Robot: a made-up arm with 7 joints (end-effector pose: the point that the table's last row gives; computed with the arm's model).
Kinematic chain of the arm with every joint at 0, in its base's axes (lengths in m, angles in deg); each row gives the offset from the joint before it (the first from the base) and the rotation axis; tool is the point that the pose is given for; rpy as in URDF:
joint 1: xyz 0 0.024 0.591 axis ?
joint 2: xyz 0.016 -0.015 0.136 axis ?
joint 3: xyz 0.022 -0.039 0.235 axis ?
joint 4: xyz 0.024 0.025 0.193 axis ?
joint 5: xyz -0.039 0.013 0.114 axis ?
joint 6: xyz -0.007 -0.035 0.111 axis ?
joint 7: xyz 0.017 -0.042 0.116 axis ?
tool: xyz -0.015 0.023 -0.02 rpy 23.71 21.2 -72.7
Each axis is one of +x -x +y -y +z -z.
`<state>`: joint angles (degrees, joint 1 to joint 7).
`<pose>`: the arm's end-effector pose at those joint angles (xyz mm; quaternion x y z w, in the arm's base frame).
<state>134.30 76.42 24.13 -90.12 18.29 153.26 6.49</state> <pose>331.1 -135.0 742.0 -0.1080 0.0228 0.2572 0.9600</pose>
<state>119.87 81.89 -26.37 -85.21 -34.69 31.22 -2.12</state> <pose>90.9 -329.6 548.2 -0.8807 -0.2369 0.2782 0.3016</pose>
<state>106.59 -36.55 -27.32 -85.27 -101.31 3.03 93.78</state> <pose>-160.9 2.5 1173.8 -0.8776 -0.4721 0.0824 0.0143</pose>
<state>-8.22 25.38 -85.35 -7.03 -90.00 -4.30 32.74</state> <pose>-252.4 111.8 1426.3 -0.3792 0.3728 0.5097 0.6763</pose>
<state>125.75 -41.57 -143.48 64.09 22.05 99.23 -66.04</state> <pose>-93.6 319.4 1288.4 0.0351 -0.7277 -0.4889 0.4798</pose>
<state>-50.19 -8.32 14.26 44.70 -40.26 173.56 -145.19</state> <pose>28.2 -134.9 1307.2 0.4498 0.6948 0.2396 0.5076</pose>
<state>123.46 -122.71 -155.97 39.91 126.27 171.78 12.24</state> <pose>-144.7 507.5 503.2 0.6548 0.0863 0.5597 0.5005</pose>
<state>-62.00 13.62 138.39 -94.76 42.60 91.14 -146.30</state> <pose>5.6 -175.2 1126.2 -0.7724 0.3105 0.5501 0.0664</pose>
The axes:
joint 1: +z
joint 2: -y
joint 3: +z
joint 4: +y
joint 5: +z
joint 6: -y
joint 7: +x

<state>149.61 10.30 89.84 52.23 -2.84 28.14 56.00</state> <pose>-14.3 -165.5 1436.9 -0.4972 0.2040 0.7720 0.3394</pose>
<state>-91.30 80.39 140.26 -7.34 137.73 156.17 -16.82</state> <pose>-55.6 583.2 780.6 0.5918 0.6054 -0.3115 0.4315</pose>
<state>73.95 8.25 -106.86 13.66 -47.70 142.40 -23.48</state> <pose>6.8 30.0 1342.2 -0.0455 -0.9419 -0.2953 0.1538</pose>
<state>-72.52 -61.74 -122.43 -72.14 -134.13 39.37 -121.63</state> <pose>269.5 -491.2 667.1 0.1436 0.0400 -0.3417 0.9279</pose>
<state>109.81 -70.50 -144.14 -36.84 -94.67 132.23 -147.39</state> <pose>-116.0 549.6 648.3 -0.1146 -0.1068 0.1887 0.9695</pose>
